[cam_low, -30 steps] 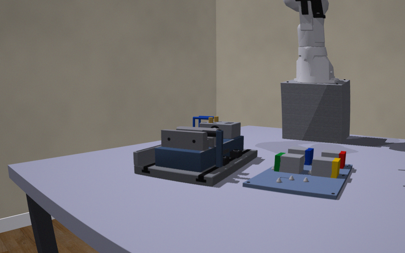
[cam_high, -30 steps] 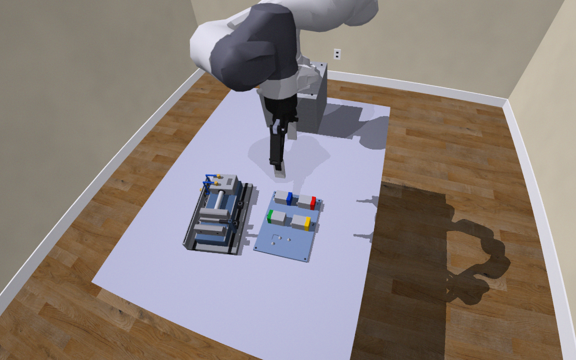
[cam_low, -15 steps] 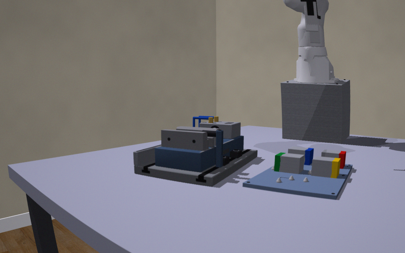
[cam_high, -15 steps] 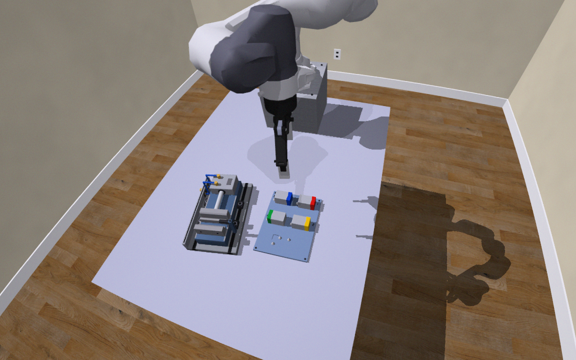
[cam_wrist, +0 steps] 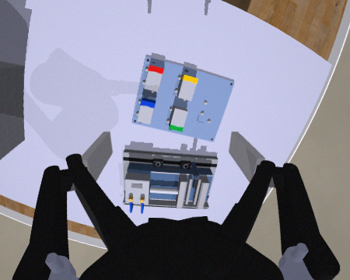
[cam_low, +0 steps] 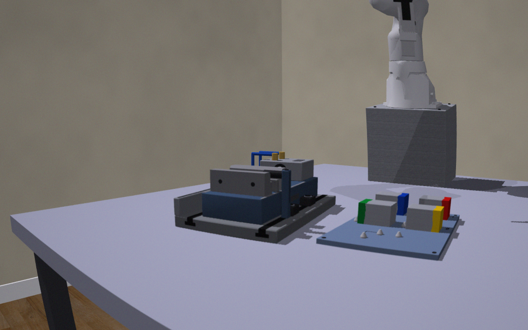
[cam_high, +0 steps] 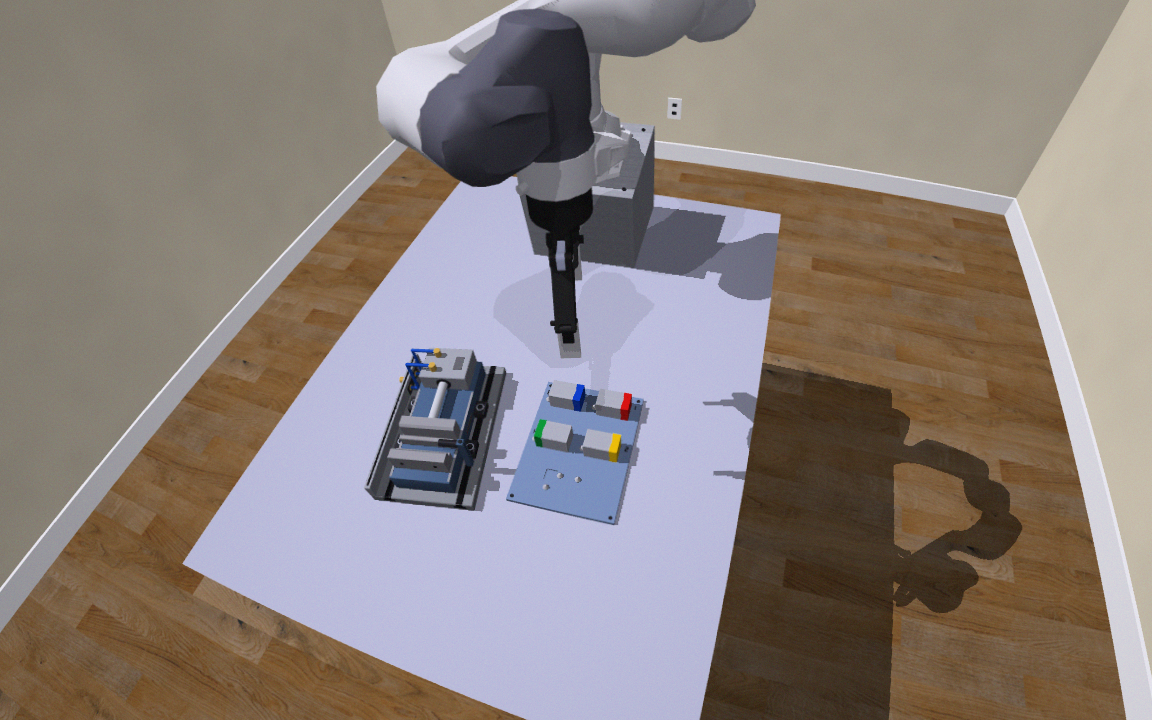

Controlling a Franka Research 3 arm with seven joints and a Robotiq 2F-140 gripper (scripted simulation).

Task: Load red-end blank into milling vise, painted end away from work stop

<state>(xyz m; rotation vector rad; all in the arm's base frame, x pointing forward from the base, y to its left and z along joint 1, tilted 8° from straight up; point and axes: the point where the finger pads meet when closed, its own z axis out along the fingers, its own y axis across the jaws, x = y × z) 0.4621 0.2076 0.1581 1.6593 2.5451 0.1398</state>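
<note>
The red-ended blank lies 60 mm behind my hand, 40 mm to the left of it and 290 mm below it. Round my hand: yellow-ended blank: 30 mm ahead, 50 mm to the left, 290 mm below; green-ended blank: 50 mm ahead, 40 mm to the right, 290 mm below; blue-ended blank: 40 mm behind, 50 mm to the right, 290 mm below.
</note>
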